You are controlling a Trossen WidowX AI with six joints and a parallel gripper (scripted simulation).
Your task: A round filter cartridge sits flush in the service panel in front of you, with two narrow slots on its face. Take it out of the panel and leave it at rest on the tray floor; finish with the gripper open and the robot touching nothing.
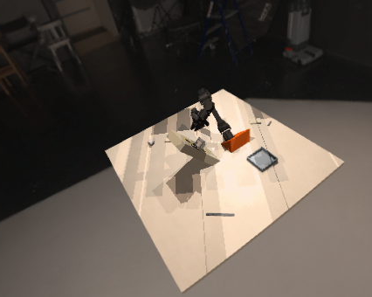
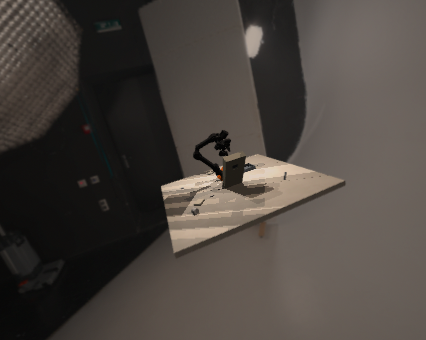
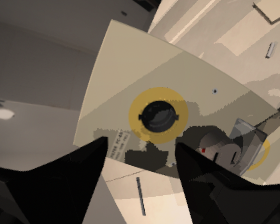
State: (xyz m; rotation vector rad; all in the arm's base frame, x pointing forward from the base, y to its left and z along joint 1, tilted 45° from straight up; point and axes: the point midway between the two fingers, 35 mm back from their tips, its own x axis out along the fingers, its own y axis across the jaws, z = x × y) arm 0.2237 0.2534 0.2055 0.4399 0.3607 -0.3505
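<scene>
Right now my gripper tip is 3 cm past the round grey filter cartridge and 13 cm above it. Also, from my gripper tip: beige service panel (2 cm ahead, 15 cm below); dark-rimmed grey tray (38 cm behind, 23 cm to the left, 31 cm below).
</scene>
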